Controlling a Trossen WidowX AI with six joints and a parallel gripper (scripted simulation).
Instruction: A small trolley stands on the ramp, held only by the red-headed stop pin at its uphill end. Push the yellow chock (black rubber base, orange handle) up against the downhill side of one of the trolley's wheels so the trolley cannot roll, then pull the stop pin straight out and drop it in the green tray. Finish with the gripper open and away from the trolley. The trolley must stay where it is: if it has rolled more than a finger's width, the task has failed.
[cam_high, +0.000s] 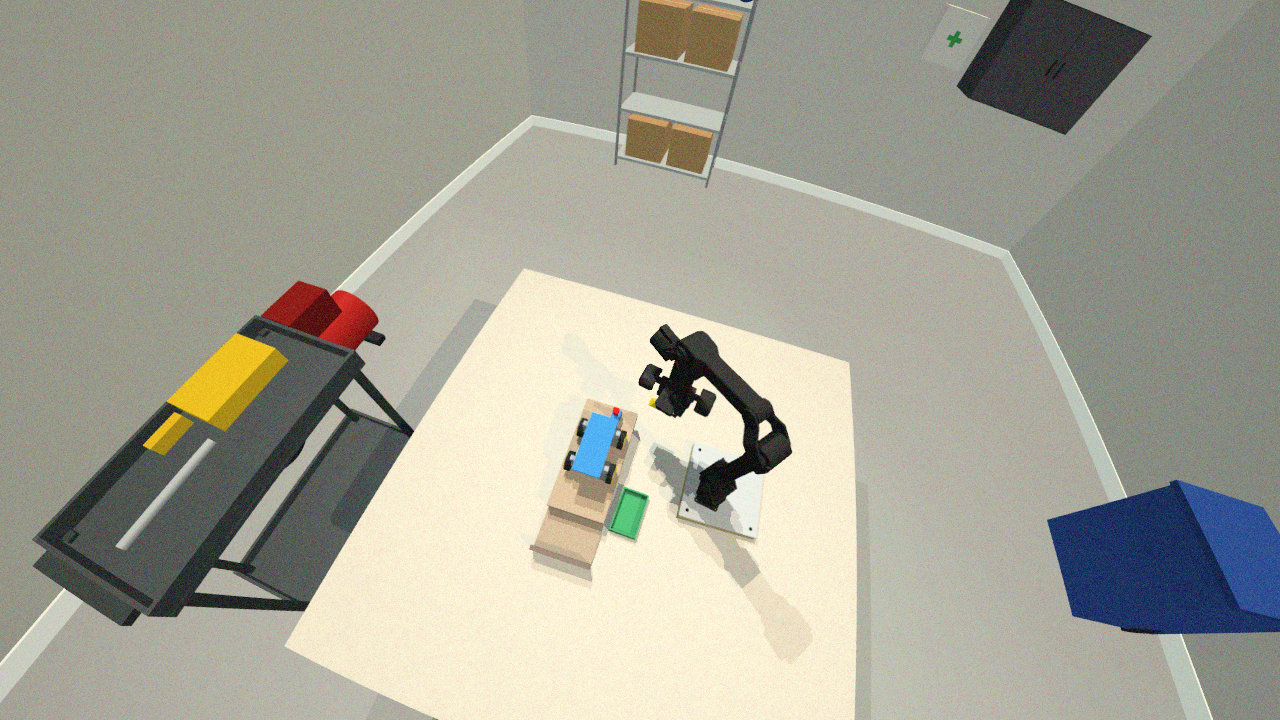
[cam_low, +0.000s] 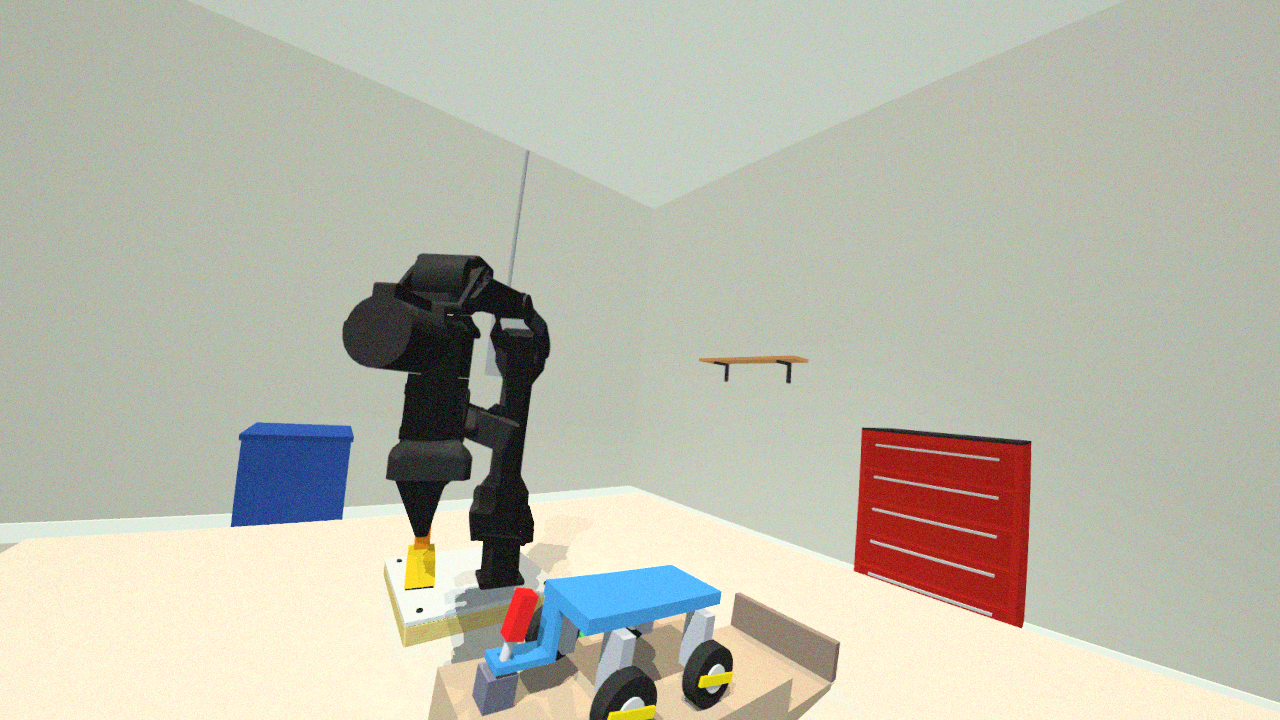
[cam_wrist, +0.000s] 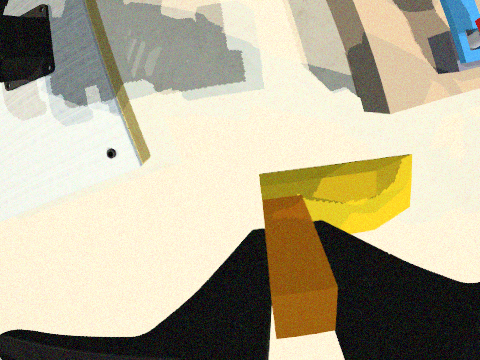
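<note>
Now: the yellow chock 20 mm ahead of my gripper tip and 10 mm below it. Round my gripper tip: red-headed stop pin 120 mm ahead, 70 mm to the left, 50 mm below; then wooden ramp 180 mm to the left, 130 mm below, 120 mm ahead; then blue-topped trolley 170 mm to the left, 130 mm ahead, 60 mm below.
</note>
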